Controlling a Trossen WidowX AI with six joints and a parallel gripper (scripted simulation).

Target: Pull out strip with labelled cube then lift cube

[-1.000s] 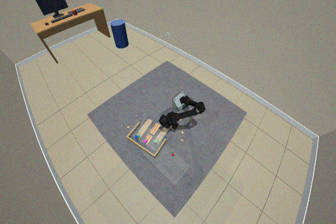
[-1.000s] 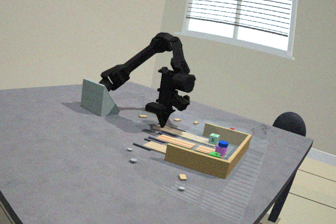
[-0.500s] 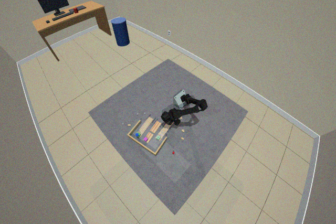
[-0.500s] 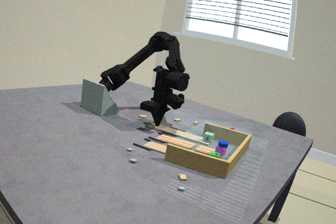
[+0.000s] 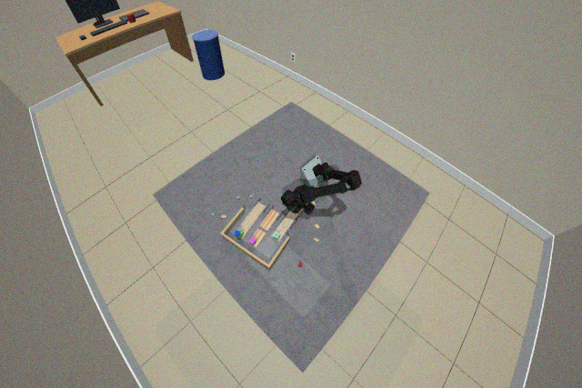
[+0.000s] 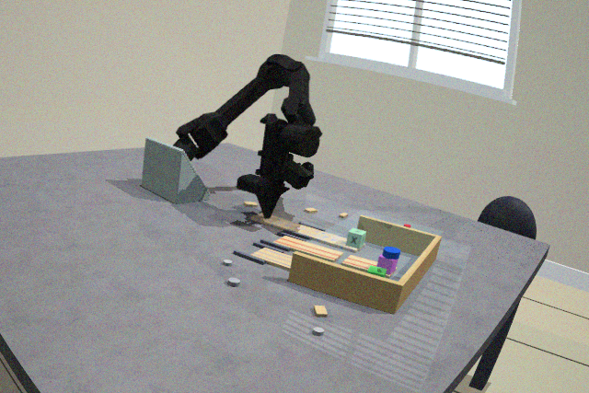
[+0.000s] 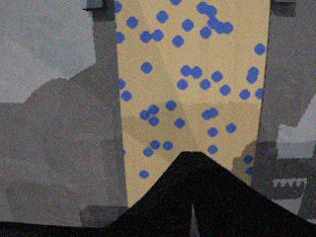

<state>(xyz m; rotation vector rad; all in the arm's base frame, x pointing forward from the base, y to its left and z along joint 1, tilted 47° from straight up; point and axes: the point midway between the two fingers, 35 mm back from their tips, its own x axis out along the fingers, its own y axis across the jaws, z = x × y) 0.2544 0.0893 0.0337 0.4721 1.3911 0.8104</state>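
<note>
My gripper tip is now 100 mm short of the strip and 20 mm to the right of it.
</note>
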